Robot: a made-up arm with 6 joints. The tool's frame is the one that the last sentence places. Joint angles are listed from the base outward.
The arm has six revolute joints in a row. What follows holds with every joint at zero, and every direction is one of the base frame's. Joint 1 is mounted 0.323 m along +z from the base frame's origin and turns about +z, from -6.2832 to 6.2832 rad. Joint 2 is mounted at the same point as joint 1 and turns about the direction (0, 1, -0.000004), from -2.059 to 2.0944 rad. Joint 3 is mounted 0.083 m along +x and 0.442 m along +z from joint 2 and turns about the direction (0, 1, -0.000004), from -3.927 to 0.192 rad. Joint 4 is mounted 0.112 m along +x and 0.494 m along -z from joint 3 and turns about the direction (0, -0.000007, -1), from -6.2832 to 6.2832 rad. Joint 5 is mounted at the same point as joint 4 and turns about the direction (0, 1, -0.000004), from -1.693 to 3.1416 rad. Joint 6 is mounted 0.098 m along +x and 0.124 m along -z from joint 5 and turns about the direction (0, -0.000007, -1), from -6.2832 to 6.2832 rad. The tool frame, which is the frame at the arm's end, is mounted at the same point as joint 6; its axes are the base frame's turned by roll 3.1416, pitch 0 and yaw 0 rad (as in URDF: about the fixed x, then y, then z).
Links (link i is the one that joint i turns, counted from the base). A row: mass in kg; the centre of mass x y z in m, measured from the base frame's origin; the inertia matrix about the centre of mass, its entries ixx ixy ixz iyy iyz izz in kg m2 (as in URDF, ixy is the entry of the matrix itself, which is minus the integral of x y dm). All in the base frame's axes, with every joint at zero. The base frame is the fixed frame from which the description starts. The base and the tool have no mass.
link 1: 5.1; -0.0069 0.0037 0.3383; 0.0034 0 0 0.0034 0 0.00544
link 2: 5.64; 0.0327 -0.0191 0.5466; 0.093 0 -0.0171 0.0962 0 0.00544
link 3: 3.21; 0.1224 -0.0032 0.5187; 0.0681 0 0.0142 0.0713 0 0.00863
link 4: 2.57; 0.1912 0.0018 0.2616; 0.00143 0 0 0.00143 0 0.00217
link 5: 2.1; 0.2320 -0.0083 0.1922; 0.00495 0 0.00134 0.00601 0 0.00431
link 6: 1.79; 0.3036 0.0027 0.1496; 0.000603 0 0 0.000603 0 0.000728
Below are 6 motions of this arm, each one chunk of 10 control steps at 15 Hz.
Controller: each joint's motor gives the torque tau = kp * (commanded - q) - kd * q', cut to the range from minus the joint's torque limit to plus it. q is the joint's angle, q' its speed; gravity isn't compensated. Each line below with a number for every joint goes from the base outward.
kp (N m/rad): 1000 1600 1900 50 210 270
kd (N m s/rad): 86 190 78 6 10 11
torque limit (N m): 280 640 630 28 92 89
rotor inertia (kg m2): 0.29 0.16 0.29 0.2 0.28 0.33
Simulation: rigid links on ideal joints. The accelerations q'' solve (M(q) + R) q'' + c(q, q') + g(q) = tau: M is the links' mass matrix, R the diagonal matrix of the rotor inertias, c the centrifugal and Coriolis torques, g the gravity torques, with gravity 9.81 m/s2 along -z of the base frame. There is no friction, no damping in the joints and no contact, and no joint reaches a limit. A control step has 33 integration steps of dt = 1/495 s. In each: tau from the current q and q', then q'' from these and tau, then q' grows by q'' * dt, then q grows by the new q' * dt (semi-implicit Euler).
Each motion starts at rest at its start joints. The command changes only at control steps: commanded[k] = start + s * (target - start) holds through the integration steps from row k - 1 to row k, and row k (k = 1, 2, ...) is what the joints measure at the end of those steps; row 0 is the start. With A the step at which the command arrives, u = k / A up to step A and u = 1 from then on. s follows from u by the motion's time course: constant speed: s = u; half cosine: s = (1 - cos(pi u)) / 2; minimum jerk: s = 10 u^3 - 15 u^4 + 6 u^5; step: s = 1 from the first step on.
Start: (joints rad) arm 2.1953 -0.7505 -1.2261 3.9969 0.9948 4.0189
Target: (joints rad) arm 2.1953 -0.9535 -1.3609 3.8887 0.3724 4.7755
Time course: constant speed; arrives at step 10
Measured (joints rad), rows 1 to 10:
1: 2.1948 -0.7574 -1.2217 4.0017 0.9475 4.0779
2: 2.1952 -0.7674 -1.2290 4.0053 0.8741 4.1613
3: 2.1956 -0.7833 -1.2435 3.9996 0.8081 4.2387
4: 2.1955 -0.8031 -1.2593 3.9874 0.7478 4.3135
5: 2.1955 -0.8243 -1.2742 3.9728 0.6868 4.3889
6: 2.1954 -0.8457 -1.2883 3.9578 0.6240 4.4646
7: 2.1954 -0.8671 -1.3022 3.9430 0.5608 4.5403
8: 2.1954 -0.8885 -1.3161 3.9285 0.4978 4.6159
9: 2.1954 -0.9099 -1.3301 3.9143 0.4349 4.6916
10: 2.1954 -0.9314 -1.3442 3.9003 0.3720 4.7672

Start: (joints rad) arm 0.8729 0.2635 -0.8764 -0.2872 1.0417 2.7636
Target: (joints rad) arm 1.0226 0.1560 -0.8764 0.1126 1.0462 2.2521
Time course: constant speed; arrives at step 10
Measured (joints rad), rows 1 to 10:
1: 0.8787 0.2707 -0.8664 -0.2758 1.0409 2.7238
2: 0.8907 0.2749 -0.8585 -0.2466 1.0461 2.6675
3: 0.9054 0.2718 -0.8589 -0.2092 1.0475 2.6152
4: 0.9207 0.2642 -0.8606 -0.1703 1.0459 2.5645
5: 0.9360 0.2549 -0.8611 -0.1312 1.0456 2.5135
6: 0.9511 0.2449 -0.8609 -0.0919 1.0466 2.4623
7: 0.9660 0.2345 -0.8607 -0.0527 1.0476 2.4111
8: 0.9810 0.2239 -0.8605 -0.0135 1.0483 2.3600
9: 0.9960 0.2132 -0.8604 0.0256 1.0490 2.3088
10: 1.0109 0.2023 -0.8602 0.0647 1.0496 2.2576

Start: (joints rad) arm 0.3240 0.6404 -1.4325 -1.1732 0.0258 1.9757
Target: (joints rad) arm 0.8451 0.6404 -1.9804 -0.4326 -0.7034 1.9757
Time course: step
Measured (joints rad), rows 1 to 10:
1: 0.4112 0.7381 -1.8042 -1.0245 -0.3132 1.9797
2: 0.6246 0.6932 -1.9745 -0.6935 -0.6670 1.9760
3: 0.8152 0.6550 -1.9977 -0.5317 -0.7554 1.9736
4: 0.9056 0.6554 -1.9778 -0.5218 -0.7281 1.9749
5: 0.9166 0.6723 -1.9600 -0.5426 -0.6990 1.9762
6: 0.8918 0.6871 -1.9533 -0.5399 -0.6878 1.9765
7: 0.8623 0.6942 -1.9537 -0.5146 -0.6862 1.9766
8: 0.8426 0.6957 -1.9560 -0.4840 -0.6881 1.9765
9: 0.8348 0.6947 -1.9578 -0.4619 -0.6903 1.9764
10: 0.8353 0.6936 -1.9585 -0.4522 -0.6917 1.9763

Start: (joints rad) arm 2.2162 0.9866 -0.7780 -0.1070 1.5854 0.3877
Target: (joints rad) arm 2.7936 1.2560 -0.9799 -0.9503 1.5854 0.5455
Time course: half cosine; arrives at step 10
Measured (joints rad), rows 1 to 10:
1: 2.2229 1.0006 -0.7849 -0.1148 1.5734 0.3907
2: 2.2471 1.0187 -0.7971 -0.1424 1.5646 0.4006
3: 2.2931 1.0415 -0.8186 -0.1972 1.5652 0.4174
4: 2.3587 1.0704 -0.8465 -0.2803 1.5662 0.4392
5: 2.4383 1.1049 -0.8778 -0.3868 1.5659 0.4635
6: 2.5244 1.1426 -0.9093 -0.5076 1.5653 0.4882
7: 2.6088 1.1804 -0.9381 -0.6314 1.5646 0.5107
8: 2.6832 1.2151 -0.9613 -0.7465 1.5639 0.5289
9: 2.7403 1.2433 -0.9767 -0.8417 1.5631 0.5410
10: 2.7744 1.2624 -0.9829 -0.9077 1.5625 0.5459

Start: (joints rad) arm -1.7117 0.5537 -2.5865 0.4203 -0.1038 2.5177
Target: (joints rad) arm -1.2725 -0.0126 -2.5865 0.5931 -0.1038 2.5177
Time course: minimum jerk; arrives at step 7
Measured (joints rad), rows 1 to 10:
1: -1.7086 0.5593 -2.5779 0.4260 -0.1046 2.5177
2: -1.6874 0.5522 -2.5608 0.4529 -0.0926 2.5178
3: -1.6290 0.5064 -2.5483 0.5001 -0.0788 2.5179
4: -1.5273 0.4151 -2.5474 0.5486 -0.0734 2.5180
5: -1.4053 0.2950 -2.5587 0.5751 -0.0754 2.5183
6: -1.3154 0.1758 -2.5773 0.5744 -0.0861 2.5186
7: -1.2837 0.0843 -2.5941 0.5662 -0.1075 2.5182
8: -1.2775 0.0286 -2.5991 0.5663 -0.1236 2.5176
9: -1.2754 0.0027 -2.5945 0.5736 -0.1235 2.5175
10: -1.2741 -0.0043 -2.5872 0.5844 -0.1157 2.5177

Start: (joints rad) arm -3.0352 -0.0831 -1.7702 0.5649 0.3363 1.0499
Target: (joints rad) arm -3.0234 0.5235 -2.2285 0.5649 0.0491 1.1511
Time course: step
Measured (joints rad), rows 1 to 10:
1: -3.0273 0.1630 -2.1543 0.5715 0.1497 1.1291
2: -3.0270 0.3041 -2.2300 0.5513 0.0039 1.1599
3: -3.0277 0.4184 -2.2114 0.5569 0.0316 1.1534
4: -3.0252 0.5051 -2.1899 0.5813 0.0798 1.1514
5: -3.0224 0.5562 -2.1850 0.6026 0.0914 1.1524
6: -3.0212 0.5772 -2.1915 0.6112 0.0819 1.1524
7: -3.0216 0.5806 -2.1998 0.6094 0.0705 1.1520
8: -3.0227 0.5777 -2.2052 0.6036 0.0640 1.1518
9: -3.0235 0.5746 -2.2072 0.5984 0.0619 1.1517
10: -3.0238 0.5730 -2.2073 0.5954 0.0621 1.1518

